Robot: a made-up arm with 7 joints. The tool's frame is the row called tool.
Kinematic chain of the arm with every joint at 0, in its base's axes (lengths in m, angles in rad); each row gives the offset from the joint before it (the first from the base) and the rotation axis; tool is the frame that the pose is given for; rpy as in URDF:
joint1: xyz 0 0 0 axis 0.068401 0.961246 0.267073
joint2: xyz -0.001 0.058 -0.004 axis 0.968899 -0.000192 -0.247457
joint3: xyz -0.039 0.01 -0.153 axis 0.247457 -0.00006 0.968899
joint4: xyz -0.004 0 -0.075 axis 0.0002 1 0.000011
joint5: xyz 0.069 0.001 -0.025 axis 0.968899 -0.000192 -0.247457
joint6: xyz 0.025 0 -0.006 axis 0.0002 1 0.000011
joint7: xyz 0.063 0 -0.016 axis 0.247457 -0.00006 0.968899
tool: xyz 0 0 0 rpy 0 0.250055 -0.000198
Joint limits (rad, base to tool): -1.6..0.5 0..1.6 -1.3..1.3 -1.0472..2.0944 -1.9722..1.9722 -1.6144..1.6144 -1.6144..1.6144
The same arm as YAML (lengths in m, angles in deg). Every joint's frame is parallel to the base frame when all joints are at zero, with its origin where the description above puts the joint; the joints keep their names.
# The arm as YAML. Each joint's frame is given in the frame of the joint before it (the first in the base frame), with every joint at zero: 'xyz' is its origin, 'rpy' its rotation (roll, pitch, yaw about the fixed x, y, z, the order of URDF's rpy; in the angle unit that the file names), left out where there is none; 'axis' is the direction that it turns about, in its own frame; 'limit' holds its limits. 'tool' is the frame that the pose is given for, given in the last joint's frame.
units:
  length: m
  angle: deg
joints:
  - name: joint1
    type: revolute
    origin:
      xyz: [0.0, 0.0, 0.0]
    axis: [0.068403, 0.961235, 0.26711]
    limit:
      lower: -91.67
      upper: 28.65
  - name: joint2
    type: revolute
    origin:
      xyz: [-0.001, 0.058, -0.004]
    axis: [0.968889, -0.0002, -0.247497]
    limit:
      lower: 0.0
      upper: 91.67
  - name: joint3
    type: revolute
    origin:
      xyz: [-0.039, 0.01, -0.153]
    axis: [0.247497, -0.0001, 0.968889]
    limit:
      lower: -74.48
      upper: 74.48
  - name: joint4
    type: revolute
    origin:
      xyz: [-0.004, 0.0, -0.075]
    axis: [0.0002, 1.0, 0.0]
    limit:
      lower: -60.0
      upper: 120.0
  - name: joint5
    type: revolute
    origin:
      xyz: [0.069, 0.001, -0.025]
    axis: [0.968889, -0.0002, -0.247497]
    limit:
      lower: -113.0
      upper: 113.0
  - name: joint6
    type: revolute
    origin:
      xyz: [0.025, 0.0, -0.006]
    axis: [0.0002, 1.0, 0.0]
    limit:
      lower: -92.5
      upper: 92.5
  - name: joint7
    type: revolute
    origin:
      xyz: [0.063, 0.0, -0.016]
    axis: [0.247497, -0.0001, 0.968889]
    limit:
      lower: -92.5
      upper: 92.5
tool:
  origin:
    xyz: [0.0, 0.0, 0.0]
    rpy: [0.0, 14.33, -0.01]

